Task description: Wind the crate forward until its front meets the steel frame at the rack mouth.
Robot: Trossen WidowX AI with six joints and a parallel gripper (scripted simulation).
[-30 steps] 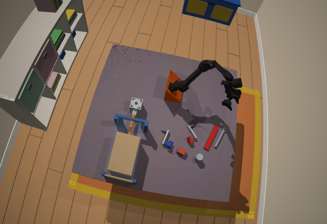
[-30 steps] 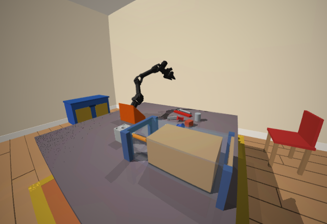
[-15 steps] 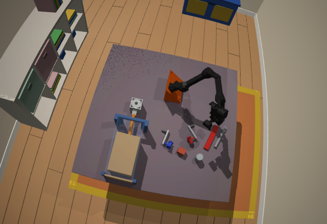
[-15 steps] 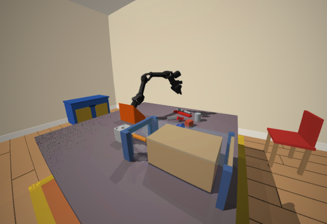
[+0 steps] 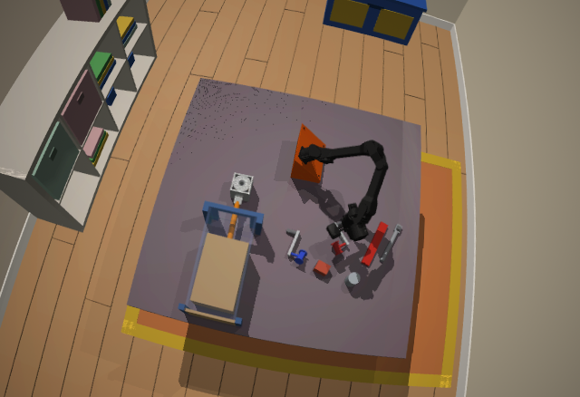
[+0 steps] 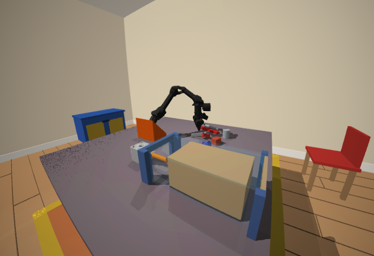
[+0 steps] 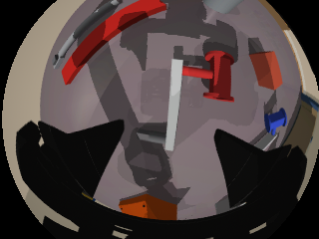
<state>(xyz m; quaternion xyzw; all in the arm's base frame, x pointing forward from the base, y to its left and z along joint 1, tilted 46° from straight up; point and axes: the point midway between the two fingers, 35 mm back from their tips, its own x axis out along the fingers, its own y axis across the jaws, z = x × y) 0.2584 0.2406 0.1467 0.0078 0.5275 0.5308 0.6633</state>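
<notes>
Right now my gripper tip is 50 mm above the winch handle and 20 mm short of it. The rest, counted from my gripper tip: grey crank handle 190 mm to the right, 130 mm ahead, 40 mm below; red bar 180 mm to the left, 60 mm below; red grip 70 mm ahead, 40 mm below, 10 mm to the left.
</notes>
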